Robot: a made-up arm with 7 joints.
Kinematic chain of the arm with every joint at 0, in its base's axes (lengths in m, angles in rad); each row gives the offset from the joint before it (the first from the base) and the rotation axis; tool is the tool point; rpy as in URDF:
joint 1: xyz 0 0 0.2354 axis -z
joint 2: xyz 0 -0.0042 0.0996 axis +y
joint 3: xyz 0 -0.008 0.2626 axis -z
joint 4: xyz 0 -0.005 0.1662 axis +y
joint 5: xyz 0 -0.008 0.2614 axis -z
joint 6: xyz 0 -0.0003 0.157 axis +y
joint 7: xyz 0 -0.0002 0.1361 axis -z
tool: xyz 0 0 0 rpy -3.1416 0 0
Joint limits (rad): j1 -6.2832..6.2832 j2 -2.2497..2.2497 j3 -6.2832..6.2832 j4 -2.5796..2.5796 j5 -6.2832..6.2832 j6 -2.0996..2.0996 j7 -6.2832..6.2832
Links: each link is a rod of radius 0.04 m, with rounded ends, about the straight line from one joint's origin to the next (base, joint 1, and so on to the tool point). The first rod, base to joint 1, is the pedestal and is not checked.
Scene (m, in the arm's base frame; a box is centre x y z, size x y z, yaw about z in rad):
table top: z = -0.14
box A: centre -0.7 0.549 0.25 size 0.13 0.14 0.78 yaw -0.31
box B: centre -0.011 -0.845 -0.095 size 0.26 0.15 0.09 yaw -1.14
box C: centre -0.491 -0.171 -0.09 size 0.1 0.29 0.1 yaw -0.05
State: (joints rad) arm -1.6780 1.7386 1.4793 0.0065 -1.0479 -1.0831 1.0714
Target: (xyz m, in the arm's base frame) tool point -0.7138 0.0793 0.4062
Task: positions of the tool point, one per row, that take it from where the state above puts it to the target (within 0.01 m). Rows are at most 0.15 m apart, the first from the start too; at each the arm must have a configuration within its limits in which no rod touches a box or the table.
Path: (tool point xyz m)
1: -0.2461 0.8547 0.2758
2: -0.3385 0.7652 0.2373
3: -0.3998 0.6494 0.1970
4: -0.4250 0.5178 0.1641
5: -0.4135 0.3827 0.1466
6: -0.3690 0.2568 0.1489
7: -0.4331 0.1898 0.1282
8: -0.4855 0.1095 0.1098
9: -0.5241 0.0176 0.0954
10: -0.5459 -0.0845 0.0866
11: -0.5942 -0.0693 0.1588
12: -0.6423 -0.0367 0.2396
13: -0.6838 0.0139 0.3239
14: -0.7138 0.0793 0.4062

